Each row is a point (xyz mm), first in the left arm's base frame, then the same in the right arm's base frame.
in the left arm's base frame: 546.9 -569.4 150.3
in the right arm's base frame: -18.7 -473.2 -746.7
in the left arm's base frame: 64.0 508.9 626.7
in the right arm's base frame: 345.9 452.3 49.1
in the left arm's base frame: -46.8 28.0 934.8
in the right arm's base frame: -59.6 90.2 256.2
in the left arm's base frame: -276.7 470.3 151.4
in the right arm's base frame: 68.4 787.4 -343.5
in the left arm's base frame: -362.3 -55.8 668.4
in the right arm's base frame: -349.2 313.8 47.2
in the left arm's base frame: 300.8 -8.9 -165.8
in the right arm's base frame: 175.7 176.0 -871.1
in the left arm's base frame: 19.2 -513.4 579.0
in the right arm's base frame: -373.2 -226.2 -218.8
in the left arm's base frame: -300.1 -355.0 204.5
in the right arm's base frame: -502.9 203.7 -475.1
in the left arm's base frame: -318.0 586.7 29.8
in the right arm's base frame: 116.2 933.0 -424.7
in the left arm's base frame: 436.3 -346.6 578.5
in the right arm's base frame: 47.9 -375.2 -265.9
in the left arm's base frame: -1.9 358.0 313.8
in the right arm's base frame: 196.5 483.0 -269.8
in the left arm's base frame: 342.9 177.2 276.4
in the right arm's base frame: 330.8 146.1 -416.2
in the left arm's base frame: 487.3 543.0 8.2
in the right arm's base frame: 683.9 393.4 -618.1
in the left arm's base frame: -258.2 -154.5 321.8
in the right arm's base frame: -337.5 282.8 -326.4
